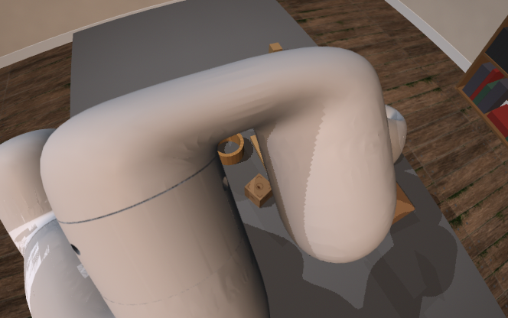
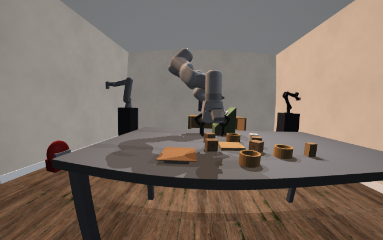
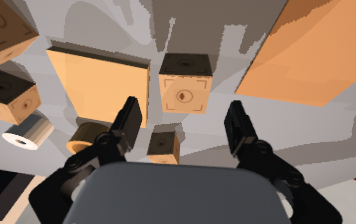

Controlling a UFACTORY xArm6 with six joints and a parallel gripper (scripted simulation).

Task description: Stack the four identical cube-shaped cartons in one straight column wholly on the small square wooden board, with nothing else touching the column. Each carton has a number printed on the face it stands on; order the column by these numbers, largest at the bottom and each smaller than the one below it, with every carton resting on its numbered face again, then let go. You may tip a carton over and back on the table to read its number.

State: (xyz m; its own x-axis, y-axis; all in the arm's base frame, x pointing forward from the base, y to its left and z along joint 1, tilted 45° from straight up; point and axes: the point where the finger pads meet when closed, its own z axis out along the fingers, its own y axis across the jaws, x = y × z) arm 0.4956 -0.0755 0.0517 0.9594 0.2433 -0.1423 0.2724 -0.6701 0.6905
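My gripper is now 7 cm past the square wooden board, 10 cm to the right of it and 7 cm above it. Also, from my hand: small wooden block (5 cm ahead, 46 cm to the left, 5 cm below); then white roll (20 cm behind, 26 cm to the left, 5 cm below).
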